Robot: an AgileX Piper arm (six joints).
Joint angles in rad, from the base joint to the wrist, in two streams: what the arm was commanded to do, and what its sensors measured. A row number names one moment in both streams.
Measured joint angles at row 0: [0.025 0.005 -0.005 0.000 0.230 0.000]
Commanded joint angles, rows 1 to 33: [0.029 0.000 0.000 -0.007 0.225 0.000]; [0.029 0.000 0.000 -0.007 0.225 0.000]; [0.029 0.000 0.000 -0.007 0.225 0.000]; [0.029 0.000 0.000 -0.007 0.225 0.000]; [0.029 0.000 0.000 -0.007 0.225 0.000]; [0.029 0.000 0.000 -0.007 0.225 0.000]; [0.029 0.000 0.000 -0.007 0.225 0.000]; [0.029 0.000 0.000 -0.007 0.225 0.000]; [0.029 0.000 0.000 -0.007 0.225 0.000]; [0.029 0.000 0.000 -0.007 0.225 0.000]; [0.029 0.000 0.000 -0.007 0.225 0.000]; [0.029 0.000 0.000 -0.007 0.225 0.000]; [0.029 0.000 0.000 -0.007 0.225 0.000]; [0.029 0.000 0.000 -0.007 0.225 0.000]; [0.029 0.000 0.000 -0.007 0.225 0.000]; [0.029 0.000 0.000 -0.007 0.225 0.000]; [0.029 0.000 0.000 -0.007 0.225 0.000]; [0.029 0.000 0.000 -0.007 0.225 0.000]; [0.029 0.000 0.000 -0.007 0.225 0.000]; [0.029 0.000 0.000 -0.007 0.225 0.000]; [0.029 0.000 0.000 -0.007 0.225 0.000]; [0.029 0.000 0.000 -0.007 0.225 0.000]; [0.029 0.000 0.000 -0.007 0.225 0.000]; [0.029 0.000 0.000 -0.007 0.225 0.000]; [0.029 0.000 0.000 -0.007 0.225 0.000]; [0.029 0.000 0.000 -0.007 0.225 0.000]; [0.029 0.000 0.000 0.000 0.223 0.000]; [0.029 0.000 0.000 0.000 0.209 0.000]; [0.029 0.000 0.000 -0.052 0.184 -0.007]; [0.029 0.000 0.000 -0.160 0.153 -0.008]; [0.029 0.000 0.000 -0.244 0.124 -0.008]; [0.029 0.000 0.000 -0.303 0.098 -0.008]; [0.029 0.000 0.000 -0.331 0.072 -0.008]
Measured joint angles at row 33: [0.025 0.005 -0.005 -0.175 0.161 0.000]
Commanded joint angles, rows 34 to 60: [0.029 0.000 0.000 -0.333 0.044 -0.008]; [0.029 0.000 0.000 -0.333 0.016 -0.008]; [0.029 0.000 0.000 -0.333 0.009 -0.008]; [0.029 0.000 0.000 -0.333 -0.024 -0.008]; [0.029 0.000 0.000 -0.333 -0.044 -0.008]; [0.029 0.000 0.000 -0.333 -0.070 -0.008]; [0.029 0.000 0.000 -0.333 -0.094 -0.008]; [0.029 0.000 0.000 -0.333 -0.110 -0.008]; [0.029 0.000 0.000 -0.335 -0.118 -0.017]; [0.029 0.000 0.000 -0.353 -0.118 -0.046]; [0.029 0.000 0.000 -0.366 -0.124 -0.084]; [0.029 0.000 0.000 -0.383 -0.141 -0.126]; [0.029 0.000 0.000 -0.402 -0.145 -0.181]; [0.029 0.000 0.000 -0.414 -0.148 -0.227]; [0.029 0.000 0.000 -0.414 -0.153 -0.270]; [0.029 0.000 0.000 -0.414 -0.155 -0.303]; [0.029 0.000 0.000 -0.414 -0.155 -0.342]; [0.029 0.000 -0.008 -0.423 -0.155 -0.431]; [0.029 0.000 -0.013 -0.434 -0.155 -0.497]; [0.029 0.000 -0.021 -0.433 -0.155 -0.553]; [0.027 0.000 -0.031 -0.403 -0.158 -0.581]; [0.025 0.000 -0.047 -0.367 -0.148 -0.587]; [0.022 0.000 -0.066 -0.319 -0.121 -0.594]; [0.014 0.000 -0.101 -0.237 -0.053 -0.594]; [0.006 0.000 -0.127 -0.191 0.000 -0.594]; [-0.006 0.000 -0.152 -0.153 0.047 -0.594]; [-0.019 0.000 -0.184 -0.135 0.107 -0.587]
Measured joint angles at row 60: [0.018 0.004 -0.085 -0.277 -0.074 -0.571]
